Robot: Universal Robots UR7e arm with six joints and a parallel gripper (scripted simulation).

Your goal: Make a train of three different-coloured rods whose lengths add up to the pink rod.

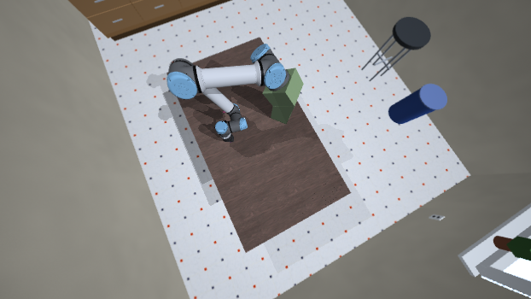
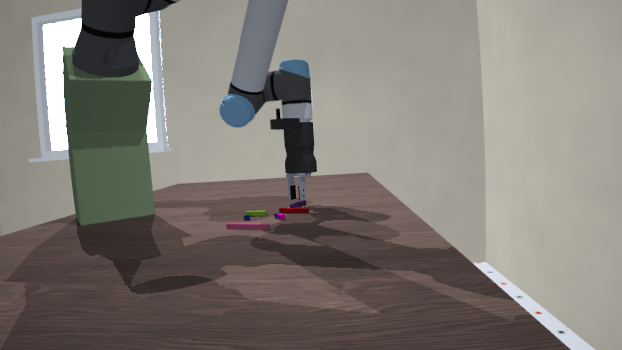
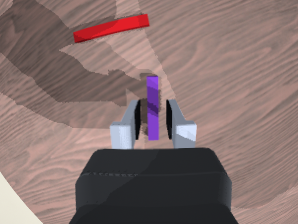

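Now: hand 3 cm above the purple rod. From my hand the other things lie so: magenta rod (15 cm to the right, 3 cm below, 2 cm behind); lime rod (10 cm to the right, 9 cm behind, 3 cm below); red rod (8 cm to the right, 3 cm below).
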